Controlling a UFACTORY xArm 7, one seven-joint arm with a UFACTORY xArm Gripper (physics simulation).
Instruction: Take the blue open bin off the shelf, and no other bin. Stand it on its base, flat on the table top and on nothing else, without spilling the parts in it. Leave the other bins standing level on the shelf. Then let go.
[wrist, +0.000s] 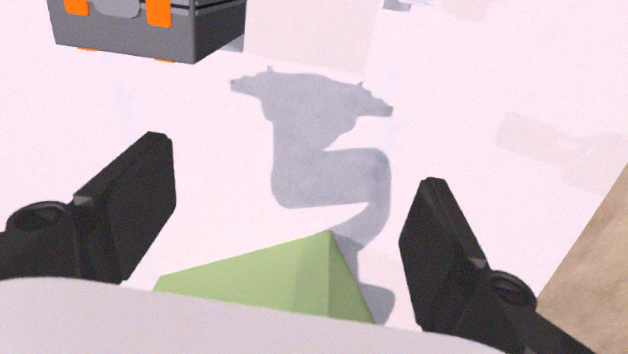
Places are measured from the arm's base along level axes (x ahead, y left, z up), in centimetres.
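Pixels of known places: gripper, between the fingertips: (293, 190).
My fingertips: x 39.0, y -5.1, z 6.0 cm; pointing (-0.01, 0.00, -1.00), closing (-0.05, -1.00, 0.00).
For each thing: its top centre in the pictures, then the offset to it from my fingertips. "spot": a spot on its surface instead. Level surfaces: height alone.
- white table top, height of its surface: dz -23.5 cm
- shelf, a spot on its surface: (399, 1) spot: dz -16.6, dx +5.7, dy -5.3 cm
- dark grey case, a spot on its surface: (125, 32) spot: dz -10.5, dx +2.8, dy +11.4 cm
My gripper (293, 190) is open, with its two dark fingers wide apart and no object between them. It is above the white table top (450, 90). The blue open bin and the other bins do not show in the wrist view. A small grey-blue piece at the top edge, right of the middle, looks like a foot of the shelf (397, 5); the rest of the shelf is out of view.
A dark grey case (125, 32) with orange latches stands at the upper left, cut off by the top edge. A green block (280, 275) with a pointed corner shows at the bottom, partly hidden by the gripper's body. Brown floor (595, 270) shows past the table's right edge.
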